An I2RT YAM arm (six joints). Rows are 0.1 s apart.
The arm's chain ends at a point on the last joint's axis. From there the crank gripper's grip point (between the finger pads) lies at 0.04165 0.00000 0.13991 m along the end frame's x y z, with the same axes.
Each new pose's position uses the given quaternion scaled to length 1; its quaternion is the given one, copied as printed.
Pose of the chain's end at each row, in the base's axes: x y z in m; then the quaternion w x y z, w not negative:
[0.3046 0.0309 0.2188 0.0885 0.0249 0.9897 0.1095]
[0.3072 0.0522 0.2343 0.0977 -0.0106 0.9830 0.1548]
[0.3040 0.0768 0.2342 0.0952 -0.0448 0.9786 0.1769]
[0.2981 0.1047 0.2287 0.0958 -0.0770 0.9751 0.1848]
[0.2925 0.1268 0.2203 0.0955 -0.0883 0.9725 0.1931]
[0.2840 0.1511 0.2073 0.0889 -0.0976 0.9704 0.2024]
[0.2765 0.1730 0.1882 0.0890 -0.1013 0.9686 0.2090]
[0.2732 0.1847 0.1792 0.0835 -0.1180 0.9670 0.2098]
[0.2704 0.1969 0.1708 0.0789 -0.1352 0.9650 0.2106]
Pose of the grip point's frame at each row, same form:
[0.2889 0.0635 0.0774 0.0885 0.0249 0.9897 0.1095]
[0.2928 0.0955 0.0956 0.0977 -0.0106 0.9830 0.1548]
[0.2871 0.1242 0.0972 0.0952 -0.0448 0.9786 0.1769]
[0.2799 0.1524 0.0919 0.0958 -0.0770 0.9751 0.1848]
[0.2735 0.1761 0.0842 0.0955 -0.0883 0.9725 0.1931]
[0.2624 0.2021 0.0722 0.0889 -0.0976 0.9704 0.2024]
[0.2546 0.2255 0.0538 0.0890 -0.1013 0.9686 0.2090]
[0.2490 0.2362 0.0448 0.0835 -0.1180 0.9670 0.2098]
[0.2441 0.2473 0.0363 0.0789 -0.1352 0.9650 0.2106]

